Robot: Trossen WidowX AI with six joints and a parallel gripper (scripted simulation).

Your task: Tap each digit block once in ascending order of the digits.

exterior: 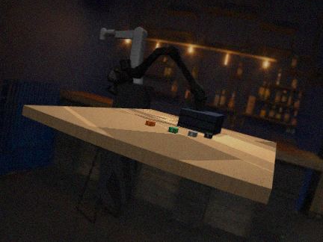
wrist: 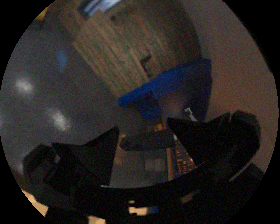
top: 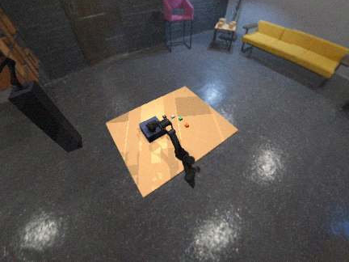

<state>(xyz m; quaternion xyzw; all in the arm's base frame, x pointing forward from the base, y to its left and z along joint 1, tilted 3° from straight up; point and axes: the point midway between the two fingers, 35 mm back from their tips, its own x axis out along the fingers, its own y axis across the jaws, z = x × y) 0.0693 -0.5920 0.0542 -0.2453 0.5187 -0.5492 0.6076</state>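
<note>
Right now my gripper tip is 680 mm to the right of the green block, 280 mm short of it and 110 mm above it. Round my gripper tip: grey block (750 mm to the left, 220 mm ahead, 110 mm below); orange block (570 mm to the left, 290 mm ahead, 110 mm below); dark block (790 mm to the left, 140 mm ahead, 110 mm below).
</note>
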